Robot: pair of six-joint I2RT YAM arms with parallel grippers.
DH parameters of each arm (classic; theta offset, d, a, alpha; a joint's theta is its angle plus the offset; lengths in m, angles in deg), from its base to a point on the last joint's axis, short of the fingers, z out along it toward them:
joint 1: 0 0.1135 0.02 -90
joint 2: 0 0 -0.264 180
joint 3: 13.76 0 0.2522 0
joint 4: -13.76 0 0.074 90
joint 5: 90 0 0 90
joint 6: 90 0.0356 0 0
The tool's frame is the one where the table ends.
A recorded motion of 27 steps. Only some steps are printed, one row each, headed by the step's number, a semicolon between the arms.
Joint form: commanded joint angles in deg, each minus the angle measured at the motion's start. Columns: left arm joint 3, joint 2, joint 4, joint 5, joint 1, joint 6; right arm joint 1, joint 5, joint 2, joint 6, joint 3, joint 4.
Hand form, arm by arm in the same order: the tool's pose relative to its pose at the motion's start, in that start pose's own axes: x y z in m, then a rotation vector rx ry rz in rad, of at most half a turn. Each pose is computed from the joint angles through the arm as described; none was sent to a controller.
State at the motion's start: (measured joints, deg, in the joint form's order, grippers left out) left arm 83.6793 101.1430 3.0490 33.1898 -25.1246 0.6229; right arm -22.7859 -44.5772 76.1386 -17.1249 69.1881 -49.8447
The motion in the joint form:
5: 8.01 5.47 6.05 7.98 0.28 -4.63; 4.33 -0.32 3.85 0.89 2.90 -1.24
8: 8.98 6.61 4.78 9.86 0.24 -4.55; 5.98 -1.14 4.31 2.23 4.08 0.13
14: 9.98 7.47 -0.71 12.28 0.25 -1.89; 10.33 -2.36 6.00 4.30 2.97 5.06
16: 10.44 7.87 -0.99 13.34 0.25 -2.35; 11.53 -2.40 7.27 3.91 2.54 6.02
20: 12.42 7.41 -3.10 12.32 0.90 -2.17; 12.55 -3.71 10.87 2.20 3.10 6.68
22: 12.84 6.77 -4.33 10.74 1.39 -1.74; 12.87 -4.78 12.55 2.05 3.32 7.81
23: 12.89 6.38 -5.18 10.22 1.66 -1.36; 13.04 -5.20 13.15 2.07 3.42 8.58
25: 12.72 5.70 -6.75 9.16 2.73 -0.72; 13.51 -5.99 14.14 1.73 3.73 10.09
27: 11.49 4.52 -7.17 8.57 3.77 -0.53; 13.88 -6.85 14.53 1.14 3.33 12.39
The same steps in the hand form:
5: -0.0262 0.0091 0.0167 0.1376 -0.1160 0.0094; -0.0109 0.0060 0.0207 -0.0646 0.0560 -0.0031
8: -0.0225 0.0108 0.0215 0.1705 -0.0939 -0.0027; -0.0188 0.0123 0.0246 -0.0914 0.0395 -0.0215
14: -0.0135 0.0118 0.0250 0.2102 -0.0238 -0.0137; -0.0221 0.0209 0.0486 -0.1588 0.0425 -0.0545
16: -0.0133 0.0122 0.0264 0.2288 -0.0197 -0.0239; -0.0206 0.0206 0.0592 -0.1757 0.0602 -0.0647
20: -0.0244 0.0147 0.0199 0.1999 -0.0265 -0.0194; -0.0204 0.0142 0.0776 -0.2161 0.0906 -0.0752
22: -0.0288 0.0166 0.0145 0.1640 -0.0266 -0.0158; -0.0211 0.0105 0.0861 -0.2389 0.0929 -0.0758
23: -0.0301 0.0175 0.0115 0.1502 -0.0224 -0.0147; -0.0220 0.0095 0.0893 -0.2476 0.0892 -0.0799
25: -0.0305 0.0230 0.0041 0.1136 -0.0114 -0.0190; -0.0245 0.0088 0.0950 -0.2654 0.0787 -0.0994
27: -0.0296 0.0269 -0.0047 0.0858 -0.0078 -0.0245; -0.0257 0.0087 0.0992 -0.2821 0.0580 -0.1306

